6 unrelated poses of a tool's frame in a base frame.
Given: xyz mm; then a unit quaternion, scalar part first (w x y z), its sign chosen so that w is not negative.
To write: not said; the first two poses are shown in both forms.
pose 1, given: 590.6, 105.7, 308.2, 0.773, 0.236, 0.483, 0.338
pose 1, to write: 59.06, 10.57, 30.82, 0.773, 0.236, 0.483, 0.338
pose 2, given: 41.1, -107.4, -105.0, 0.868, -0.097, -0.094, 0.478
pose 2, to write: 4.11, -10.74, -10.50, 0.868, -0.097, -0.094, 0.478
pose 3, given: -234.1, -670.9, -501.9, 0.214, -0.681, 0.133, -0.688
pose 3, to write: -23.41, -67.09, -50.19, 0.214, -0.681, 0.133, -0.688
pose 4, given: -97.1, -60.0, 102.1, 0.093, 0.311, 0.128, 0.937
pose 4, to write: -9.71, -6.00, 10.21, 0.093, 0.311, 0.128, 0.937
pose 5, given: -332.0, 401.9, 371.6, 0.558, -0.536, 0.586, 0.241
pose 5, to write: -33.20, 40.19, 37.16, 0.558, -0.536, 0.586, 0.241
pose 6, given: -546.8, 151.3, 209.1, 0.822, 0.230, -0.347, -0.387
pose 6, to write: -54.68, 15.13, 20.91, 0.822, 0.230, -0.347, -0.387
